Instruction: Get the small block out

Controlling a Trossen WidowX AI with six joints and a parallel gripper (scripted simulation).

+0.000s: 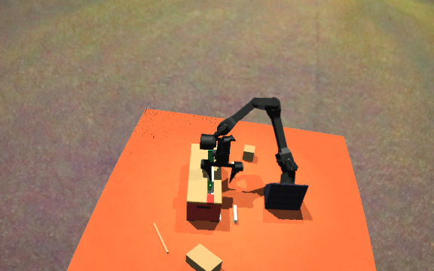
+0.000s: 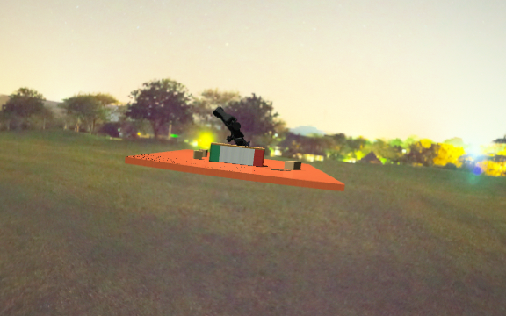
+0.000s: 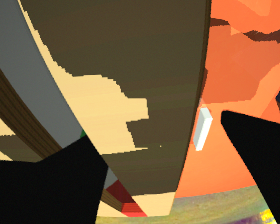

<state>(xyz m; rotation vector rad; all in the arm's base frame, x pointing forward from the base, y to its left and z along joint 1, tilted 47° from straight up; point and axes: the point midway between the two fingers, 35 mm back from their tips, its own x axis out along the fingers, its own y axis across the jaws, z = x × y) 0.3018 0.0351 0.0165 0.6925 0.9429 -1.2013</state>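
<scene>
Right now my gripper tip is 5 cm short of the green block and 3 cm to the right of it. Also, from my gripper tip: long box (4 cm ahead, 3 cm below, 2 cm to the right); then thin tan rod (32 cm to the left, 18 cm ahead, 8 cm below).
</scene>
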